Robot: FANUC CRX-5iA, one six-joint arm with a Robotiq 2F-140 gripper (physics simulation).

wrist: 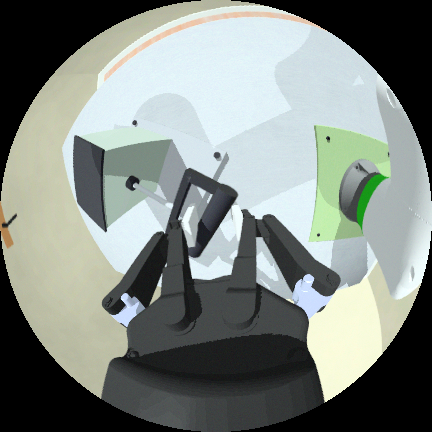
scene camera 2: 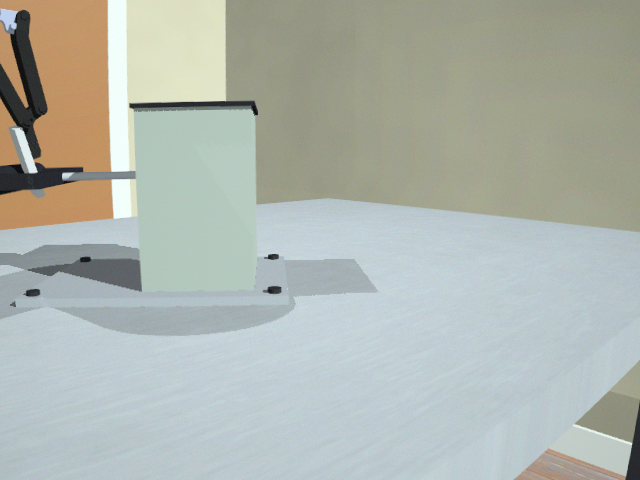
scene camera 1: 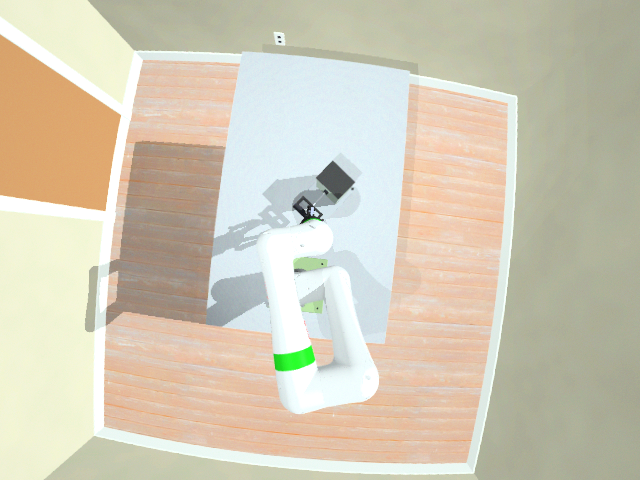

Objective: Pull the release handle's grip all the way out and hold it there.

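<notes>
The release handle is a dark rectangular loop (scene camera 2: 54, 176) on a thin grey rod (scene camera 2: 103, 175) (wrist: 151, 195). The rod comes out of the side of a pale green housing (scene camera 1: 334, 180) (scene camera 2: 196, 201) (wrist: 135, 165) with a dark top. A stretch of rod shows between housing and loop. My gripper (wrist: 212, 209) (scene camera 1: 312, 211) is shut on the loop's thick round grip (wrist: 218, 216). In the wrist view one pale pad is inside the loop and the other is on the grip's outer side. In the scene camera 2 view part of the loop and one finger are cut off by the left edge.
The housing stands on a bolted base plate (scene camera 2: 165, 301) on the light table (scene camera 1: 310, 103) (scene camera 2: 361, 382). My white arm (scene camera 1: 289, 304) (wrist: 400, 215) rises from a green mounting plate (scene camera 1: 312, 264) (wrist: 327, 190) and folds over the table's near part.
</notes>
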